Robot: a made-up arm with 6 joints. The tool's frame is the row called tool. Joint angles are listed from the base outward. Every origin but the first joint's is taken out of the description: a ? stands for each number. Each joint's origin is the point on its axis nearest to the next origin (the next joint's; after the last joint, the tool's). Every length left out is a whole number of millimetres.
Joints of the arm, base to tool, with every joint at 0 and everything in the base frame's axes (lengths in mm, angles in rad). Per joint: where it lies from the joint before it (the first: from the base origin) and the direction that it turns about. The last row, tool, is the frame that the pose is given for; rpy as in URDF.
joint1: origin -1 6 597 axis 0 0 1
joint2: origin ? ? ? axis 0 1 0
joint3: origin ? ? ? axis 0 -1 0
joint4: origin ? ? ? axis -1 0 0
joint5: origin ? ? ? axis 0 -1 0
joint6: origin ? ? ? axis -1 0 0
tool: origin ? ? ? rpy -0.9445 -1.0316 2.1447
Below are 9 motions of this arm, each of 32 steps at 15 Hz.
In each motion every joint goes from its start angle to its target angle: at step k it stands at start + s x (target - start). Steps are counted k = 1, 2, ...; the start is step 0. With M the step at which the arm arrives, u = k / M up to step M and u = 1 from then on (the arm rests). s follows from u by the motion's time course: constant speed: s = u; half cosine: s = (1 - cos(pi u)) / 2; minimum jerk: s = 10 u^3 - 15 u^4 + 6 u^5.
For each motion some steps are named. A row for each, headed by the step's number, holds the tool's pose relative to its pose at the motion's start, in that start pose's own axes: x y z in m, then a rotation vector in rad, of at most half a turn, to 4 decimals.
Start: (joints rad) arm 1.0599 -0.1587 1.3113 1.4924 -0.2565 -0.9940
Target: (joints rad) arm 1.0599 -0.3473 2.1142 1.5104 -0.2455 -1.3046
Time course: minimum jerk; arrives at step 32
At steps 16, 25, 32:
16: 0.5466 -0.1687 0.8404 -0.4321 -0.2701 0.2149
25: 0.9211 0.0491 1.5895 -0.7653 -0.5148 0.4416
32: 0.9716 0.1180 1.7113 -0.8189 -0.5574 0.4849

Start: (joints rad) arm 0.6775 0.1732 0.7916 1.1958 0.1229 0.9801
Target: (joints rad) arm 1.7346 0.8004 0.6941 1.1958 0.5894 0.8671
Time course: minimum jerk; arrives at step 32
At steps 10, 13, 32:
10: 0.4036 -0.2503 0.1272 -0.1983 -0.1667 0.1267
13: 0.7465 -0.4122 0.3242 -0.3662 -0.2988 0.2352
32: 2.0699 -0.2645 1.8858 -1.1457 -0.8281 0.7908

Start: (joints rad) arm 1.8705 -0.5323 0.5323 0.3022 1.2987 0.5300
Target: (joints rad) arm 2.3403 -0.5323 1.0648 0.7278 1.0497 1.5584
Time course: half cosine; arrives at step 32
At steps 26, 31, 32:
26: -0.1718 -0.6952 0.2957 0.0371 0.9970 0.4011
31: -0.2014 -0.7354 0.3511 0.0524 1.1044 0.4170
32: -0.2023 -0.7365 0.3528 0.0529 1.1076 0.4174

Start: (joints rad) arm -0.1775 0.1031 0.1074 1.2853 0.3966 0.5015
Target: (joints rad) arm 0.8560 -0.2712 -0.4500 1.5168 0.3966 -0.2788
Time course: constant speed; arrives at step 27
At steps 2, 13, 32:
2: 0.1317 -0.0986 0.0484 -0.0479 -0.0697 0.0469
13: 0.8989 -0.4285 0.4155 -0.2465 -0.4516 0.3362
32: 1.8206 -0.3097 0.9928 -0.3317 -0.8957 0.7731

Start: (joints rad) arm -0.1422 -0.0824 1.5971 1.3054 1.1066 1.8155
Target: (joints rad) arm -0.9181 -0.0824 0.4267 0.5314 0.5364 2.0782
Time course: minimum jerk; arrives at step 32
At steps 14, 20, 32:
14: 0.7130 0.0205 0.3644 0.0869 -0.4312 0.2974
20: 1.1821 0.4962 0.7904 0.2828 -0.7703 0.7175
32: 1.2856 1.1104 1.1341 0.5276 -0.9889 1.1185

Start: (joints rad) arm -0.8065 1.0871 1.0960 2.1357 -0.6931 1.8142
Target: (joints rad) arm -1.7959 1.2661 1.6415 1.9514 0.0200 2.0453
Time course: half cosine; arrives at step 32
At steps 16, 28, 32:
16: 0.9242 -0.4107 -0.8232 0.0817 0.0184 0.2082
28: 1.8557 -0.2068 -1.5185 0.1869 0.0857 0.3753
32: 1.9274 -0.1662 -1.5682 0.1960 0.0944 0.3891

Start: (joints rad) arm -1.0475 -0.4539 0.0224 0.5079 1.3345 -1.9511
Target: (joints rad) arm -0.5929 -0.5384 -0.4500 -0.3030 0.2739 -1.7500
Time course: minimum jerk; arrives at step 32
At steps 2, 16, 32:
2: -0.0011 0.0004 0.0011 -0.0031 -0.0011 0.0013
16: -0.3283 0.1981 0.2366 -0.7495 -0.2489 0.1222
32: -0.7803 0.5884 0.2985 -1.5176 -0.4872 -0.1251

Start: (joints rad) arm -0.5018 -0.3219 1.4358 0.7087 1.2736 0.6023
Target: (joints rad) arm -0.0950 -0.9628 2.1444 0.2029 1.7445 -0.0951
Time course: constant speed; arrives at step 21
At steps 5, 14, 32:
5: -0.3553 -0.4343 0.4409 -0.4144 0.1195 0.0307
14: -0.6094 -0.8815 1.5649 -1.0582 0.3195 0.3578
32: -0.4009 -0.9489 2.4574 -1.3562 0.4709 0.8434

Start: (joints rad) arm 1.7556 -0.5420 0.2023 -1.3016 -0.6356 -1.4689
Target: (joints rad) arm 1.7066 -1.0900 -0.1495 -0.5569 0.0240 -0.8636
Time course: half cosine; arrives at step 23
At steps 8, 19, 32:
8: -0.0259 0.1574 0.0053 0.2191 0.2115 0.2986
19: -0.1442 0.5651 0.0904 0.7507 0.7361 1.0513
32: -0.1625 0.6084 0.1084 0.8099 0.7919 1.1372

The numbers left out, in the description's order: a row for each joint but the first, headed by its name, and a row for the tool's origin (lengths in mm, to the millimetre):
joint2: 259 -61 0
joint3: -19 0 733
joint4: 1638 0 189
joint5: 0 26 5
joint6: 278 0 24
tool: 0 5 25

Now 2 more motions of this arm.
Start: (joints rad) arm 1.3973 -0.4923 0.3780 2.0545 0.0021 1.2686
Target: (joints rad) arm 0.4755 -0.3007 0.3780 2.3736 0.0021 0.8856
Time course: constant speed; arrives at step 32
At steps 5, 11, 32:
5: 0.1280 -0.0029 -0.1072 0.0829 0.0369 0.1065
11: 0.2795 0.0298 -0.2514 0.1859 0.0762 0.2336
32: 0.6996 0.4803 -0.7981 0.5802 0.1742 0.6627

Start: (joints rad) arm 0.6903 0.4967 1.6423 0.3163 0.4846 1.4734
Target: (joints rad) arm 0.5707 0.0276 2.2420 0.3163 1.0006 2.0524
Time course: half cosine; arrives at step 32
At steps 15, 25, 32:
15: -0.6514 -0.2671 0.8341 -0.4278 0.6552 -0.1579
25: -0.9607 -0.1837 1.7986 -0.7918 1.2790 -0.4363
32: -0.9835 -0.1093 2.0461 -0.8811 1.4318 -0.5345

